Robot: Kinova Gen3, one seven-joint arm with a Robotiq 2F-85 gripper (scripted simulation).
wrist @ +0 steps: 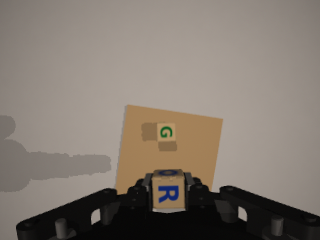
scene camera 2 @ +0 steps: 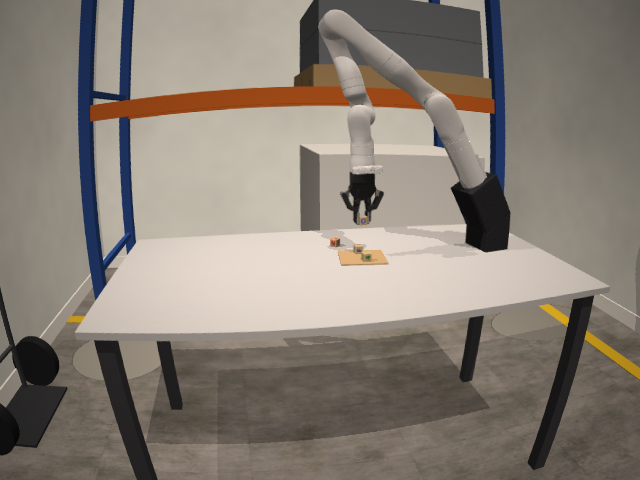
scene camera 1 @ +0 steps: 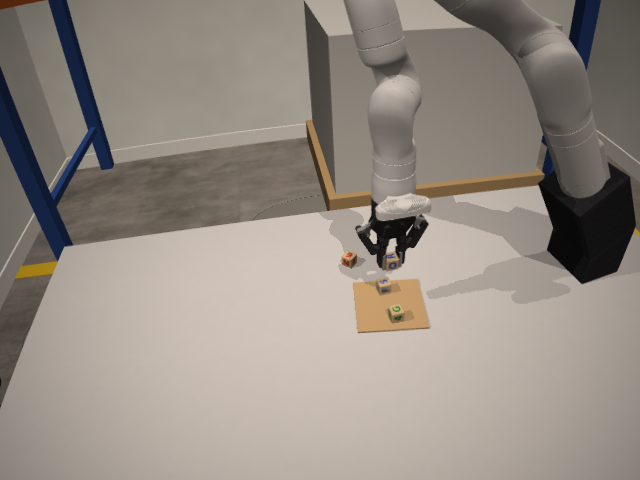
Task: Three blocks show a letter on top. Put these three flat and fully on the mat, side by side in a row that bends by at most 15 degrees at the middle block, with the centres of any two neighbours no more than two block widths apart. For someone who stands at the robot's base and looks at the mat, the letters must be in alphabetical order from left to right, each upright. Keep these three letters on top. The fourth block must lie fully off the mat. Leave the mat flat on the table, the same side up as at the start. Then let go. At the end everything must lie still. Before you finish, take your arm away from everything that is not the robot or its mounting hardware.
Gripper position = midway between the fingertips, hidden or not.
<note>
In view: my gripper (scene camera 1: pixel 390 266) and a tan mat (scene camera 1: pixel 371 308).
The tan mat also shows in the wrist view (wrist: pixel 197 142). My gripper shows as well in the wrist view (wrist: pixel 168 183) and in scene camera 2 (scene camera 2: pixel 362 224).
</note>
